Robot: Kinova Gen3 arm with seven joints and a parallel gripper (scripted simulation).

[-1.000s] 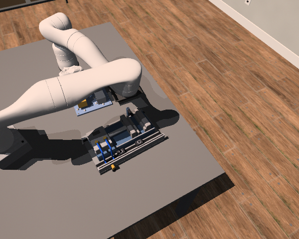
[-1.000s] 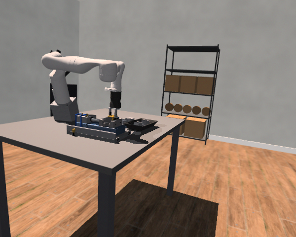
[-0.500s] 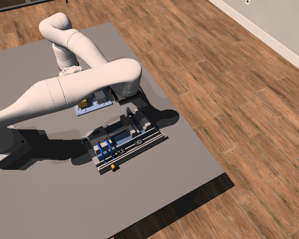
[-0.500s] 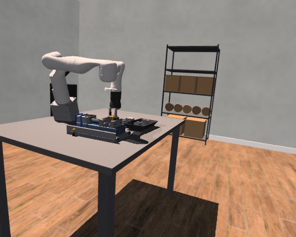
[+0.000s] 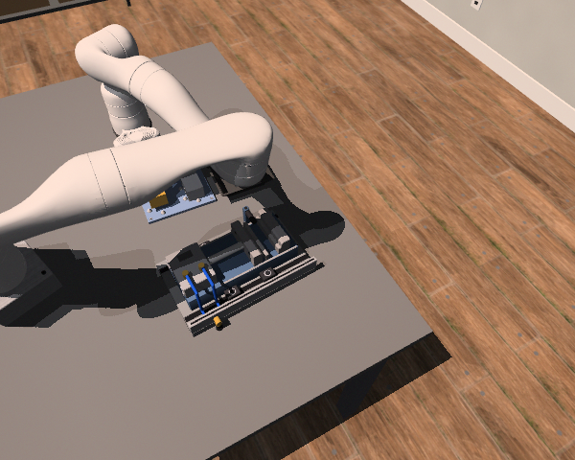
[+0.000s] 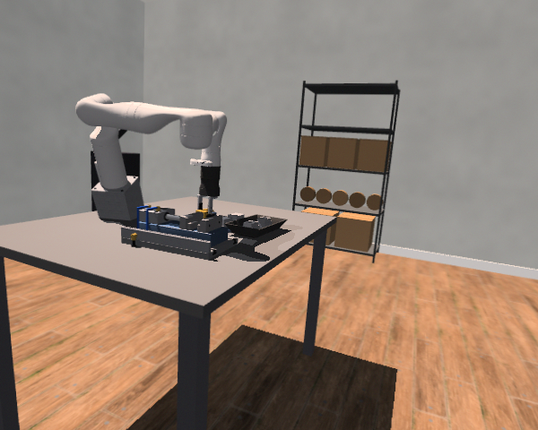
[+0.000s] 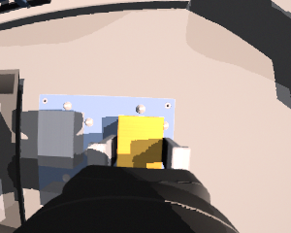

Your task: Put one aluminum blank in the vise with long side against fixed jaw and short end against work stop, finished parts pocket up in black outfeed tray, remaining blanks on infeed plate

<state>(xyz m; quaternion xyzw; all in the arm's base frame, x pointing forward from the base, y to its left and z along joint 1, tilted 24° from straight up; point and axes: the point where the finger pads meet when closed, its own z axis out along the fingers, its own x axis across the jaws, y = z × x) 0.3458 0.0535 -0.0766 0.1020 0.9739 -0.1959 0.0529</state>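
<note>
Right now the yellow brass blank is 30 mm below my hand. The rest, counted from my hand: vise: 270 mm to the right, 50 mm ahead, 30 mm below; fixed jaw: 280 mm to the right, 150 mm ahead, 10 mm above; infeed plate: 60 mm below, 50 mm ahead, 30 mm to the left.
</note>
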